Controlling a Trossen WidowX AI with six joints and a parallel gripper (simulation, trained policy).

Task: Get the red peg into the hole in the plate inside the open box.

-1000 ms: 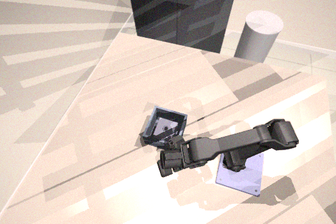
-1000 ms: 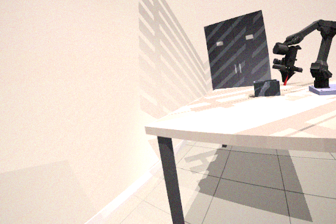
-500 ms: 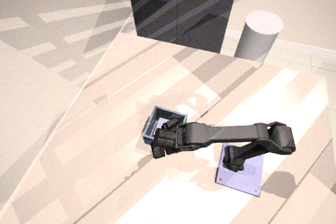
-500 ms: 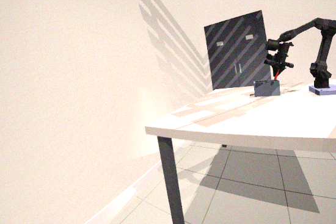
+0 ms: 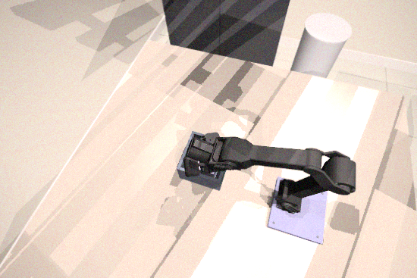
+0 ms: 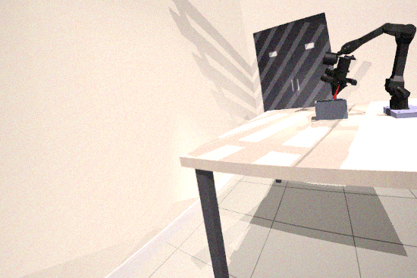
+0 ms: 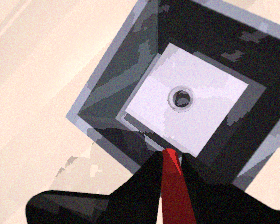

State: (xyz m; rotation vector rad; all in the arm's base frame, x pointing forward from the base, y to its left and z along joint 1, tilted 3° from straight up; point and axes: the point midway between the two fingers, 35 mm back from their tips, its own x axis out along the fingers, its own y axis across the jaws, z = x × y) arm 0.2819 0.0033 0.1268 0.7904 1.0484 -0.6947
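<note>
Now: gripper tip 2 cm below the red peg, 1 cm to the right of it and 1 cm past it. Round my gripper tip: grey box: 10 cm below, 4 cm to the right, 3 cm ahead.
</note>
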